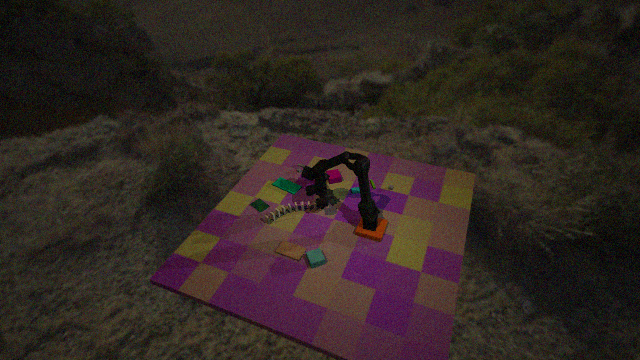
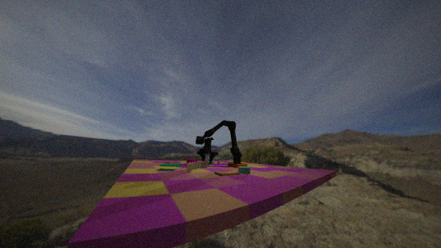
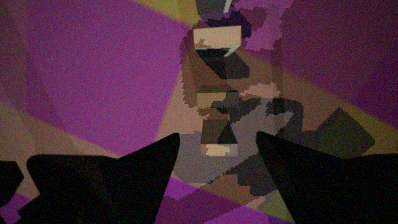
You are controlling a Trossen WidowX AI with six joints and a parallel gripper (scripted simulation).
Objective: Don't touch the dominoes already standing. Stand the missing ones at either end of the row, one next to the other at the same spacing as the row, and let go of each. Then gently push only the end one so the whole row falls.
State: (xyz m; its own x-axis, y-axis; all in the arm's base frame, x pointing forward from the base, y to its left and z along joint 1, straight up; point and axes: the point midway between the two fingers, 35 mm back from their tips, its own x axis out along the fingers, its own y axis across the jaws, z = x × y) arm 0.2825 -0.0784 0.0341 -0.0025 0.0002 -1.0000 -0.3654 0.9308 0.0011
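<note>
The bright green plate is 260 mm ahead of my gripper tip, 120 mm to the right of it and 30 mm below it. From my gripper tip the other things lie so: dark green tile: 340 mm ahead, 70 mm to the left, 30 mm below; magenta block: 260 mm to the right, 10 mm below, 10 mm ahead; orange slab: 320 mm to the left, 60 mm ahead, 20 mm below.
</note>
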